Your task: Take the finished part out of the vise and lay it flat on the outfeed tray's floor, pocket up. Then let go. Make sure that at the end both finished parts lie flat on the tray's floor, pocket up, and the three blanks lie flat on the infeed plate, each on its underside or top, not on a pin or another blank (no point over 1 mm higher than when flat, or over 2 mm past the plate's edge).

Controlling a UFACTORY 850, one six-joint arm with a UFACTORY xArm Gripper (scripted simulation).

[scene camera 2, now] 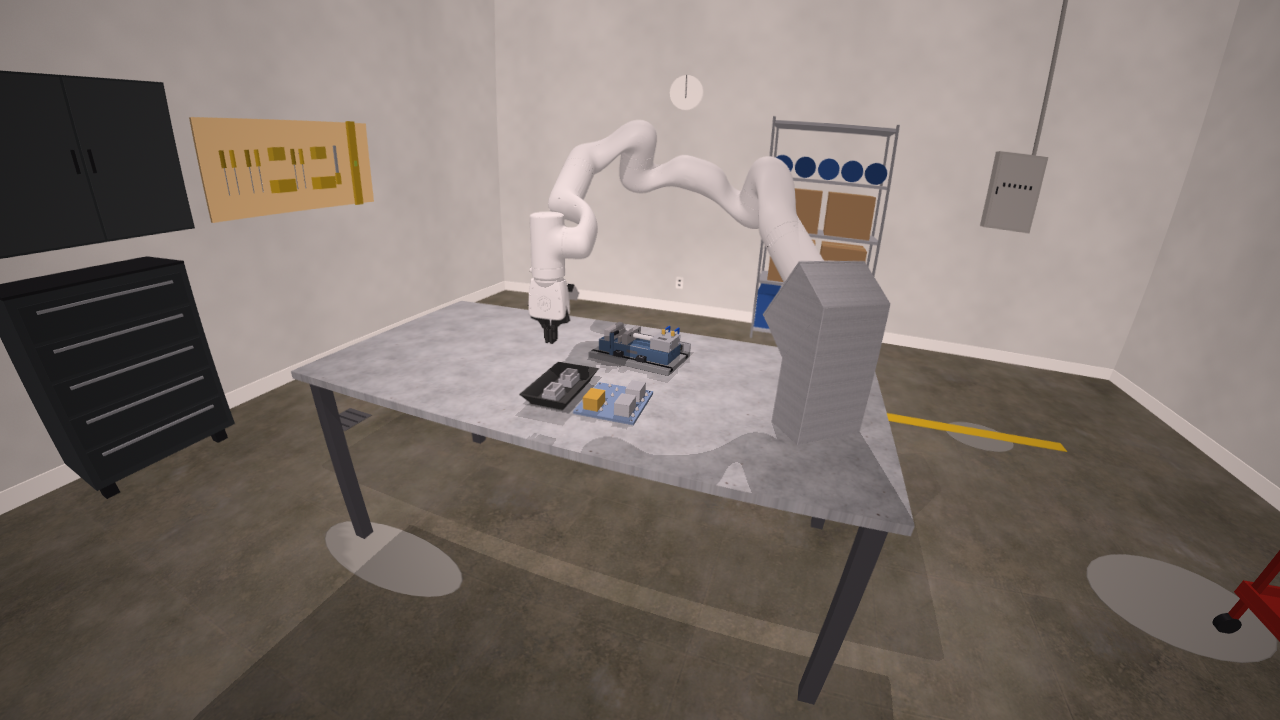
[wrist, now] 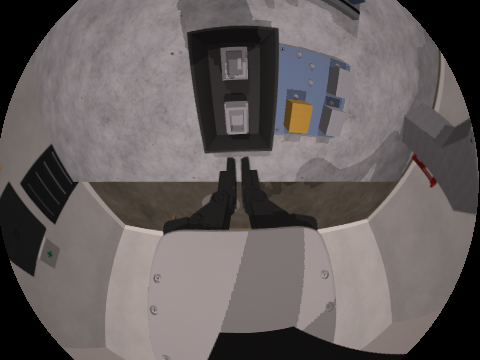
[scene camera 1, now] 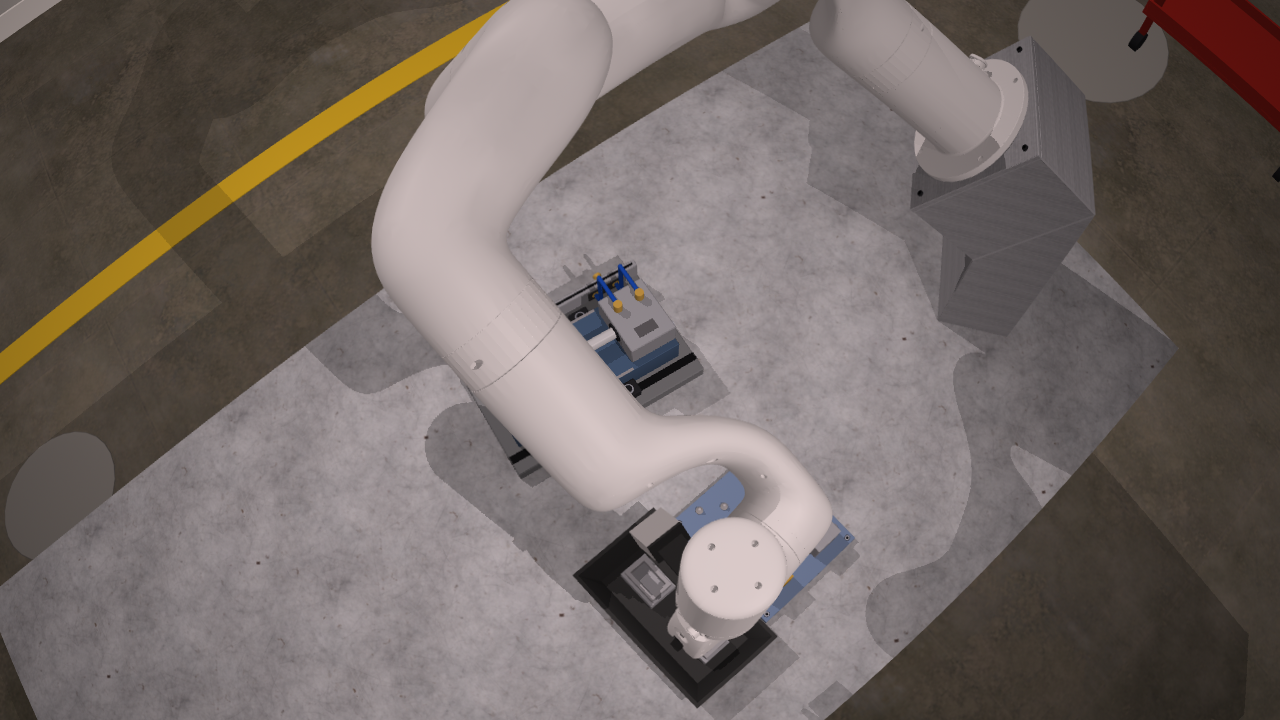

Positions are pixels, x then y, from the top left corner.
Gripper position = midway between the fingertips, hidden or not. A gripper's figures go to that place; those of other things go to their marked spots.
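Gripper (wrist: 238,168): 0.14 m from the lens. Yellow block (wrist: 297,117): 0.28 m from the lens.
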